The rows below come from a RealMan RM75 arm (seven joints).
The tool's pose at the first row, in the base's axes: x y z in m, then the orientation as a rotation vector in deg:
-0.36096 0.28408 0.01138 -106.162 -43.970 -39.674
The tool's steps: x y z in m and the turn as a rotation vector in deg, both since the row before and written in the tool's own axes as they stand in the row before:
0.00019 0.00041 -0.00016 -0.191 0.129 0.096
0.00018 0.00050 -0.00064 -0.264 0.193 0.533
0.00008 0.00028 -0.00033 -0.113 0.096 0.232
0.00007 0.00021 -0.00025 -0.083 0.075 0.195
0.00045 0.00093 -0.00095 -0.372 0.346 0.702
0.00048 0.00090 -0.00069 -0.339 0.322 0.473
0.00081 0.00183 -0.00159 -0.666 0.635 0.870
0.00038 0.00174 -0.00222 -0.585 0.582 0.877
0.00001 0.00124 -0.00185 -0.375 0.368 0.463
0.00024 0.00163 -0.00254 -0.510 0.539 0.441
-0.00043 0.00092 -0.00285 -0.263 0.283 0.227
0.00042 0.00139 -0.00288 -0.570 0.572 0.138
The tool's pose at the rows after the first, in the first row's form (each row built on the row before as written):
-0.36055 0.28384 0.01135 -106.299 -43.751 -39.822
-0.36014 0.28312 0.01143 -106.586 -43.048 -39.784
-0.35992 0.28274 0.01145 -106.703 -42.734 -39.777
-0.35975 0.28245 0.01147 -106.793 -42.477 -39.760
-0.35890 0.28134 0.01161 -107.143 -41.484 -39.800
-0.35802 0.28048 0.01169 -107.414 -40.737 -39.947
-0.35639 0.27851 0.01178 -107.924 -39.323 -40.273
-0.35527 0.27589 0.01182 -108.377 -37.950 -40.506
-0.35473 0.27373 0.01175 -108.644 -37.169 -40.712
-0.35392 0.27081 0.01185 -108.947 -36.268 -41.146
-0.35417 0.26780 0.01200 -109.099 -35.799 -41.374
-0.35354 0.26467 0.01248 -109.378 -35.159 -42.056

